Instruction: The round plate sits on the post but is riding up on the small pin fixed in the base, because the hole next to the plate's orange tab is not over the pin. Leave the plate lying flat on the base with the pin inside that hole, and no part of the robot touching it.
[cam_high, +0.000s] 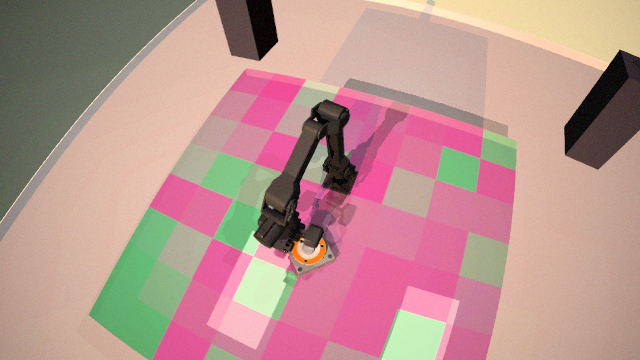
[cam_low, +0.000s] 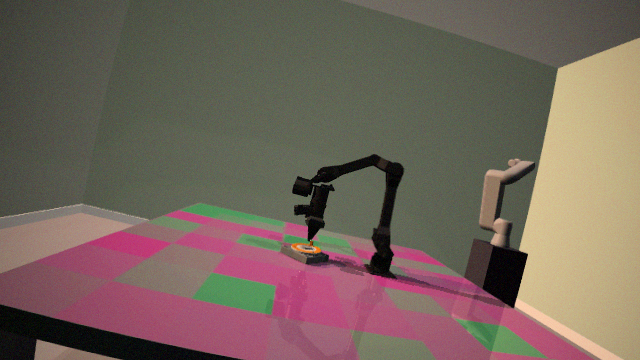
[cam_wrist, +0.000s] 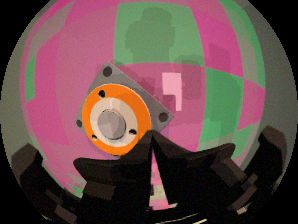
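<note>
Now: the round plate 3 cm to the left of my gripper tip and 1 cm below it.
</note>
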